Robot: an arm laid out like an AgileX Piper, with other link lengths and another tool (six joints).
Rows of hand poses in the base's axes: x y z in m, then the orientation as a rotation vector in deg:
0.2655 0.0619 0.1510 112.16 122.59 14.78
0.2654 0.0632 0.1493 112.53 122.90 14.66
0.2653 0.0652 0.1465 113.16 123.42 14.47
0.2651 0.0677 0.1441 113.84 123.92 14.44
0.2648 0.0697 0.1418 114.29 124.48 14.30
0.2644 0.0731 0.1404 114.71 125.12 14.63
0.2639 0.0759 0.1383 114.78 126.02 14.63
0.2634 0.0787 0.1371 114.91 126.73 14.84
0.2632 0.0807 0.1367 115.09 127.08 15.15
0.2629 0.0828 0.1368 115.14 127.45 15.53
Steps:
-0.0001 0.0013 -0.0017 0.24 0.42 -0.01
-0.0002 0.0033 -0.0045 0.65 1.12 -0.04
-0.0004 0.0058 -0.0069 1.17 1.77 -0.08
-0.0007 0.0078 -0.0092 1.54 2.37 -0.01
-0.0011 0.0112 -0.0106 2.18 2.83 0.16
-0.0016 0.0140 -0.0127 2.58 3.38 0.59
-0.0021 0.0168 -0.0139 3.04 3.78 0.91
-0.0023 0.0188 -0.0143 3.44 3.95 1.03
-0.0026 0.0209 -0.0142 3.81 4.04 1.23

